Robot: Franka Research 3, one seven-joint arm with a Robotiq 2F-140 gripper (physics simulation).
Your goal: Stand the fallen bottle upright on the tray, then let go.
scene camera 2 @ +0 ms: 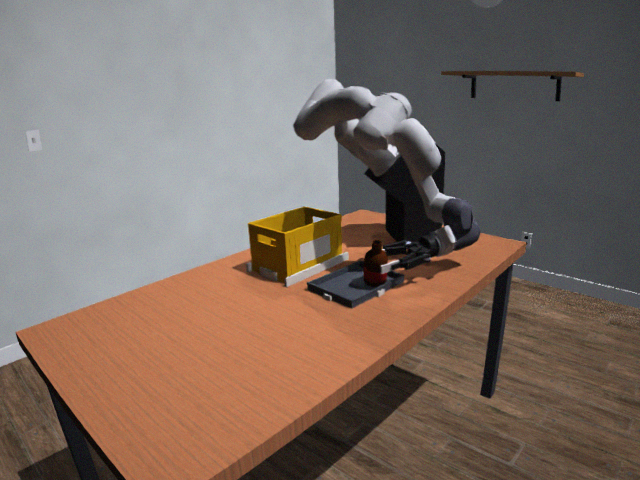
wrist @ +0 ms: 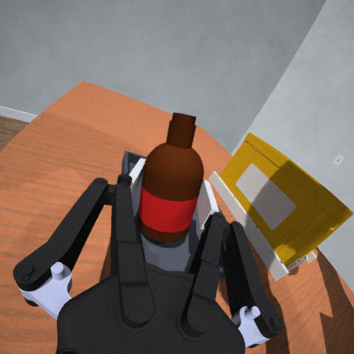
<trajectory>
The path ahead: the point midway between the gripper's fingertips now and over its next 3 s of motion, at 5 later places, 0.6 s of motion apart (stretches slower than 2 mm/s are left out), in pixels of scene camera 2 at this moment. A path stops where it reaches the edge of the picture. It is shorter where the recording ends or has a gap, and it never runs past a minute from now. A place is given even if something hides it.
My gripper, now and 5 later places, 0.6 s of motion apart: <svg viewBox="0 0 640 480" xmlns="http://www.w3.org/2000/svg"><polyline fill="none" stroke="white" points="373,263 374,263 374,260 374,243 374,235 374,222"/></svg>
</trajectory>
